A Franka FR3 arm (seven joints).
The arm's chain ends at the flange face. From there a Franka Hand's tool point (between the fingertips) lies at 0.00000 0.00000 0.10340 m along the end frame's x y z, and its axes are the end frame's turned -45 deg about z.
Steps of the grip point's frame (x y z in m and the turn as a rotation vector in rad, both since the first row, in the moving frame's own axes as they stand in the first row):
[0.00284 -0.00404 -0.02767 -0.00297 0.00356 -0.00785]
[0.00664 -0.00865 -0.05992 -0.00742 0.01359 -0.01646]
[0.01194 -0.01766 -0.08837 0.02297 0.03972 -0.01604]
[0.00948 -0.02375 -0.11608 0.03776 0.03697 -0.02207]
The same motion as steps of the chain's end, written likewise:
[-0.00133 -0.00482 -0.02767 0.00042 0.00462 -0.00785]
[-0.00295 -0.01035 -0.05991 0.00436 0.01486 -0.01646]
[-0.00523 -0.01634 -0.08826 0.04433 0.01184 -0.01604]
[-0.00997 -0.01804 -0.11594 0.05284 -0.00056 -0.02207]

